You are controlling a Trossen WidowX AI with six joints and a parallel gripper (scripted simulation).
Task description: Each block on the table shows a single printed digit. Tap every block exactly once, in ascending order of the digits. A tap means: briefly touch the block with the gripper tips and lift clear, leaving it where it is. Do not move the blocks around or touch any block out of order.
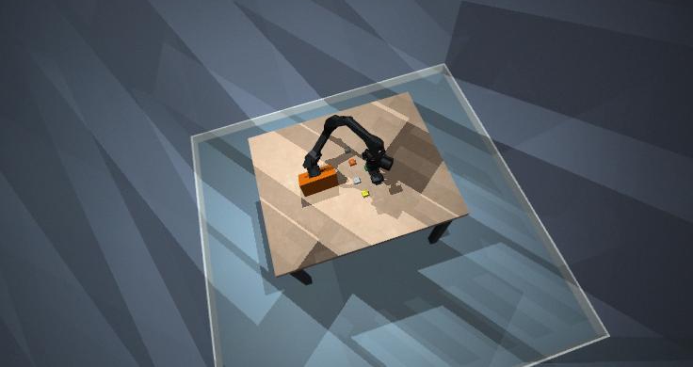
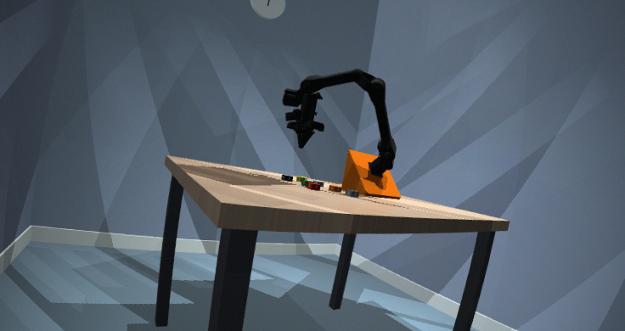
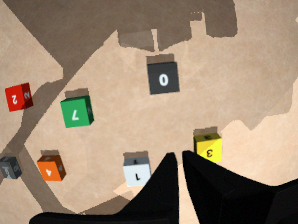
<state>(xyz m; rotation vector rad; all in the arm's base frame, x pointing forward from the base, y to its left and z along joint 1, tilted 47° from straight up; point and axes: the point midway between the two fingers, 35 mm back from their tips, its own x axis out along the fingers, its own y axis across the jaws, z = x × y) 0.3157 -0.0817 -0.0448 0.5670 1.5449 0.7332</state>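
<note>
Right now my gripper tip is 9 cm past the white block, 3 cm to the right of it and 12 cm above it. Also, from my gripper tip: yellow block 6 cm behind, 6 cm to the right, 12 cm below; then black block 3 cm ahead, 12 cm below; then green block 10 cm to the left, 12 cm below.
</note>
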